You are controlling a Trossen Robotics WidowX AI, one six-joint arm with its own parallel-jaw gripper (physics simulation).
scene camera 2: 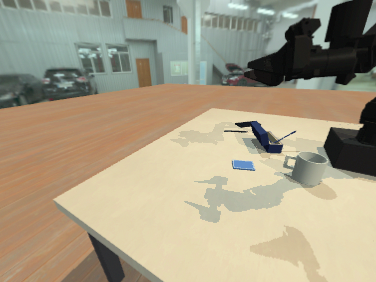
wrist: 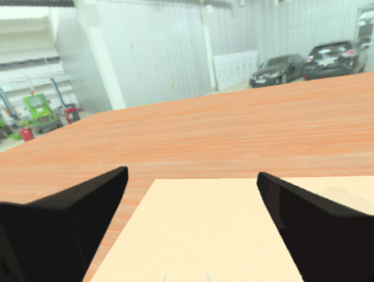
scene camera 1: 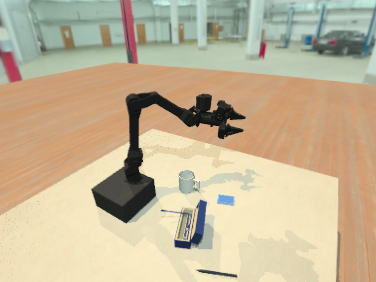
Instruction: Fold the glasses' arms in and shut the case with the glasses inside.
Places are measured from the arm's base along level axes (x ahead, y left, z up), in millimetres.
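Where they show: gripper, between the fingertips: (scene camera 2: 245, 70) (wrist: 193, 175) (scene camera 1: 244, 124); arm's base, origin of its link: (scene camera 2: 370, 142) (scene camera 1: 133, 178).
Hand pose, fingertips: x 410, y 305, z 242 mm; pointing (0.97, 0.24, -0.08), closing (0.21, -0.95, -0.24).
Things, the pixels of their centre, and the offset from my fingertips.
- grey mug, middle of its body: (scene camera 2: 304, 165) (scene camera 1: 189, 181) 209 mm back, 135 mm right, 299 mm down
- small blue card, middle of its body: (scene camera 2: 243, 164) (scene camera 1: 225, 199) 17 mm back, 122 mm right, 344 mm down
- dark pen, middle of its body: (scene camera 1: 215, 272) (scene camera 2: 236, 131) 84 mm ahead, 468 mm right, 342 mm down
The dark blue glasses case (scene camera 1: 183, 244) (scene camera 2: 274, 149) lies open on the table, its lid (scene camera 1: 199, 223) (scene camera 2: 259, 134) tilted up along one long side. The glasses lie inside the case's pale lining, small and hard to make out. One thin blue glasses arm (scene camera 1: 173, 212) (scene camera 2: 286, 136) sticks out over the side away from the lid. The other arm's position is unclear. My gripper (scene camera 1: 244, 124) (scene camera 2: 247, 70) (wrist: 193, 175) is open and empty, high above the table and well away from the case. Neither case nor glasses shows in the wrist view.
A grey mug (scene camera 1: 186, 182) (scene camera 2: 308, 169) stands near the case, between it and the far side of the table. A small blue card (scene camera 1: 226, 200) (scene camera 2: 243, 165) lies beyond the lid. A dark pen (scene camera 1: 217, 273) (scene camera 2: 236, 131) lies at the case's other end.
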